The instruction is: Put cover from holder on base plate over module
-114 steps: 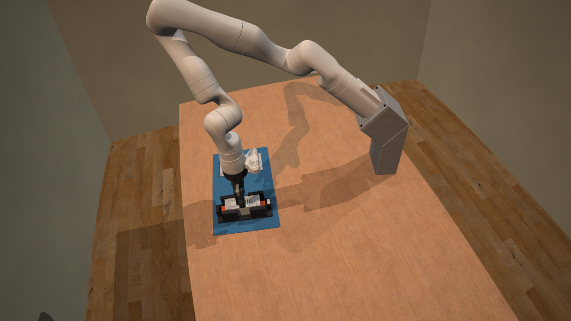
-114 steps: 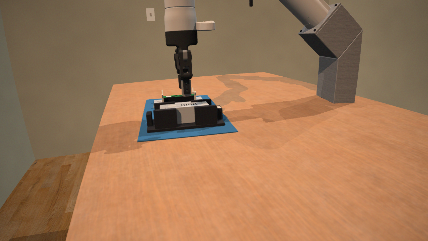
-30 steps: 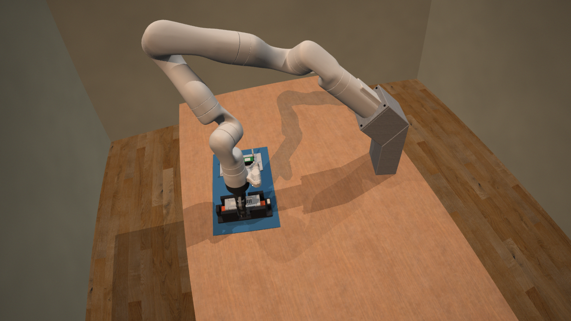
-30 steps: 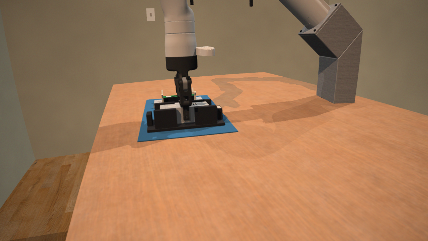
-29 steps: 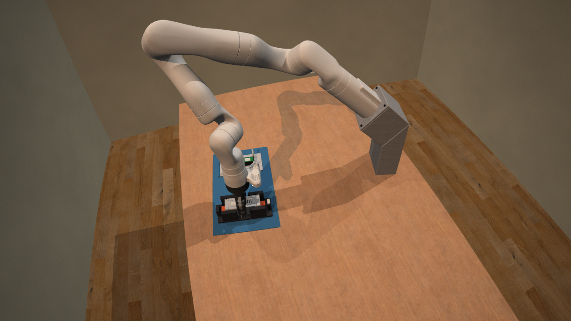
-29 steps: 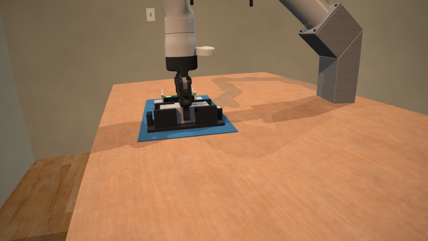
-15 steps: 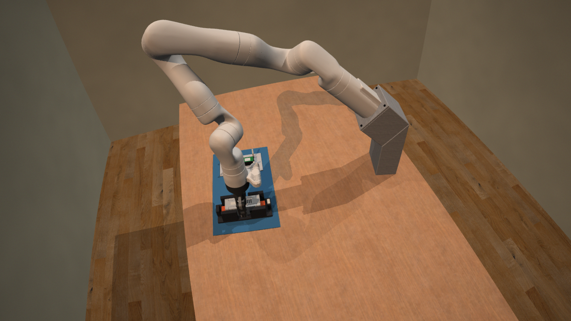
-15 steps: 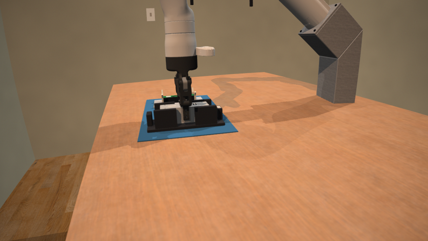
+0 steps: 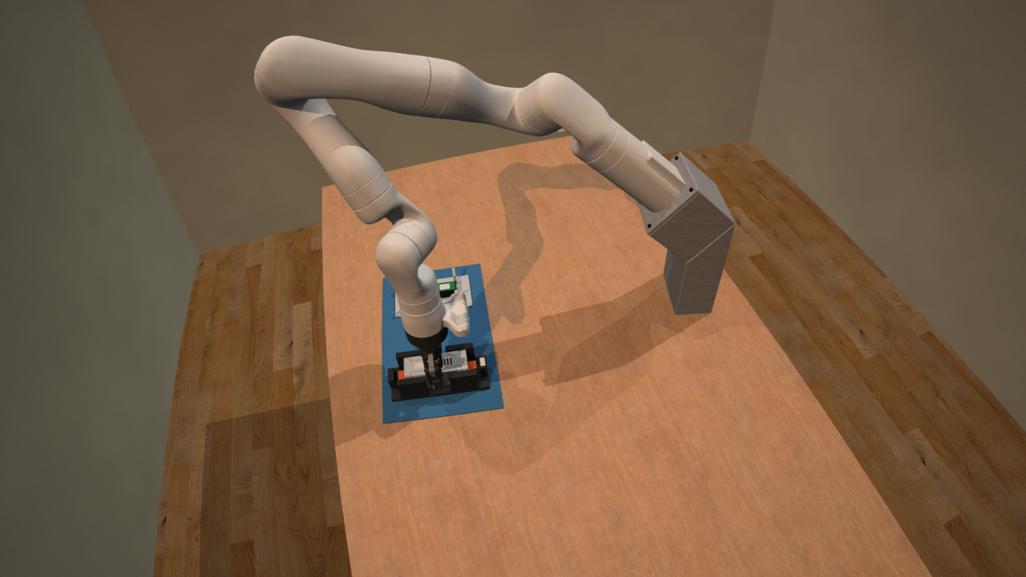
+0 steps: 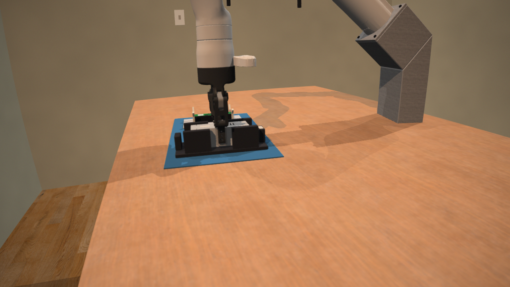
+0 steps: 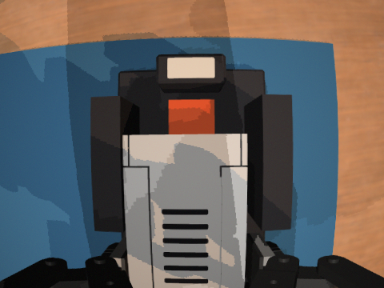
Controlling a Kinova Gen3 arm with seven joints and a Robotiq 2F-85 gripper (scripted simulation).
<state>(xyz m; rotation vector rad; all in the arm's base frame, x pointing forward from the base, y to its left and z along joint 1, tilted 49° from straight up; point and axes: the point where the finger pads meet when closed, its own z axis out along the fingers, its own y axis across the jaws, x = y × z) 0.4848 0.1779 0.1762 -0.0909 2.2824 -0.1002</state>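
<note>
My gripper is now right at the light grey cover.
</note>
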